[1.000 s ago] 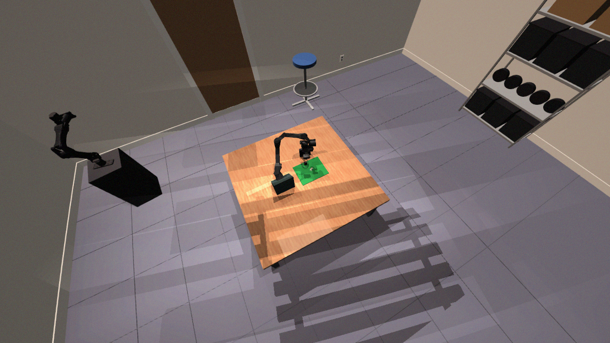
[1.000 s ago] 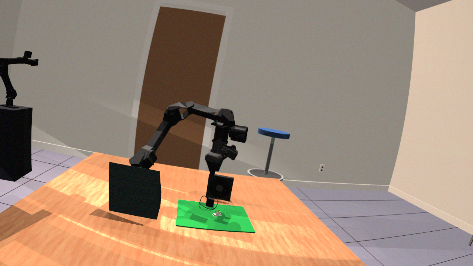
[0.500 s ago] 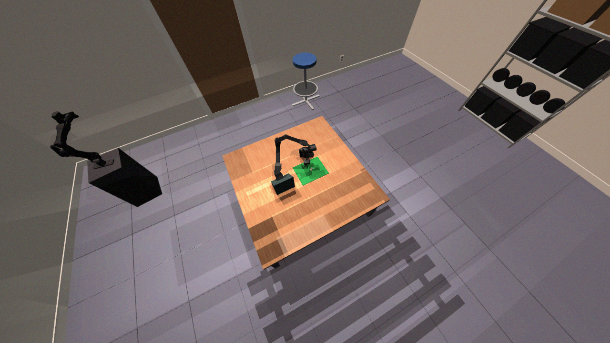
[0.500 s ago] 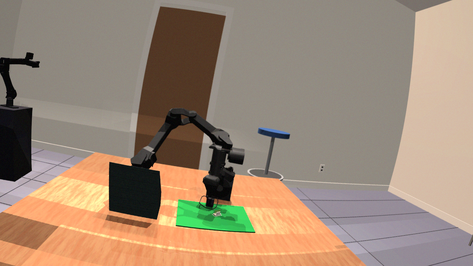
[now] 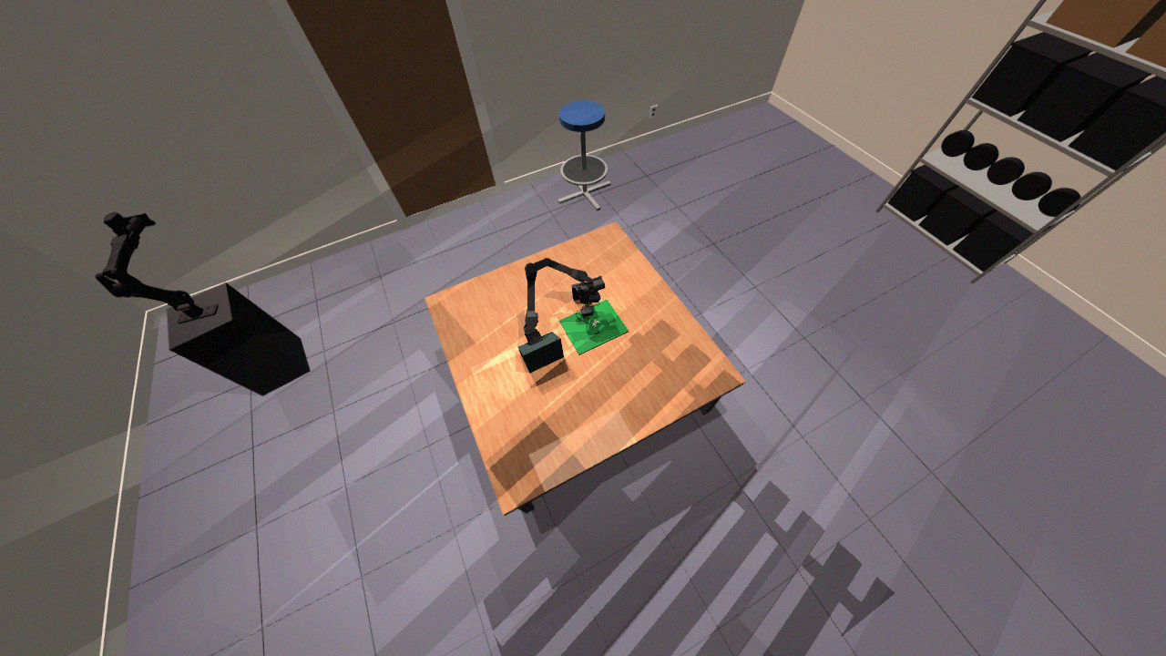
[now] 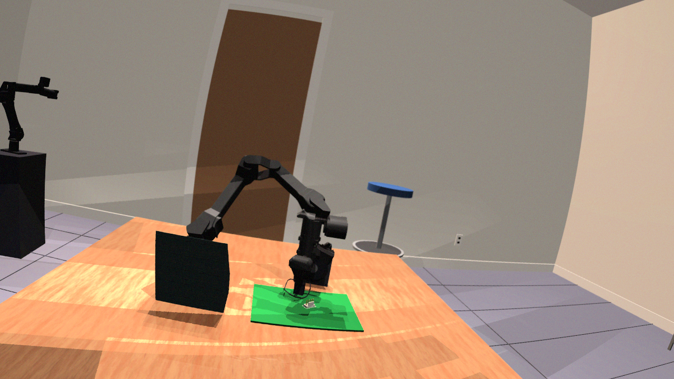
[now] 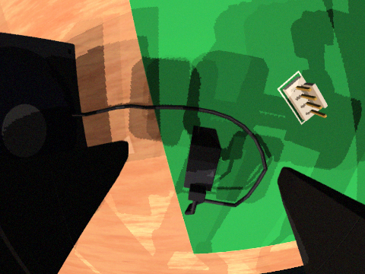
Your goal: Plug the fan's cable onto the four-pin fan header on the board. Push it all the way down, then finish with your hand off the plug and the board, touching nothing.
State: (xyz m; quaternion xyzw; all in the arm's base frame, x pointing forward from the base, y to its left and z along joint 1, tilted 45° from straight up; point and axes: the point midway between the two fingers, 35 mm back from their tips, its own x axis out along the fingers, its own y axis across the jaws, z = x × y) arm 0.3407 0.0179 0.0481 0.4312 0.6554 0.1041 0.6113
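The dark fan plug is 30 mm below my gripper tip and 10 mm behind it. From my gripper tip the other things lie so: four-pin header (80 mm to the right, 50 mm below, 10 mm ahead); then green board (90 mm to the right, 60 mm below, 10 mm behind); then black fan (100 mm to the left, 50 mm ahead, 10 mm above).
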